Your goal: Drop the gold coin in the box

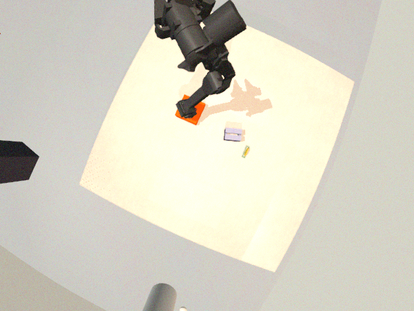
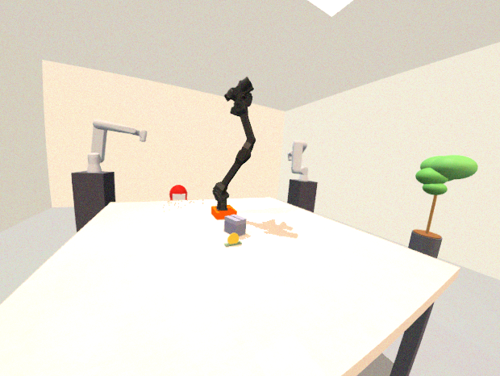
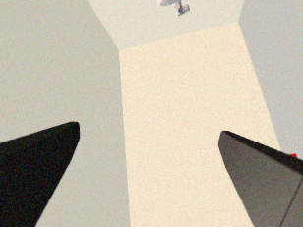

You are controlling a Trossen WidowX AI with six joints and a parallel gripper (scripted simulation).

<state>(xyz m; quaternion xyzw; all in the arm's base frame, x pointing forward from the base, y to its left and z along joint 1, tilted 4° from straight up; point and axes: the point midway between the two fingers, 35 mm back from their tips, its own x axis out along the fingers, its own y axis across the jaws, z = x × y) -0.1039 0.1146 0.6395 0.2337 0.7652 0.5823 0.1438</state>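
The gold coin lies 67 cm below my gripper tip, 46 cm ahead of it and 13 cm to the right of it.
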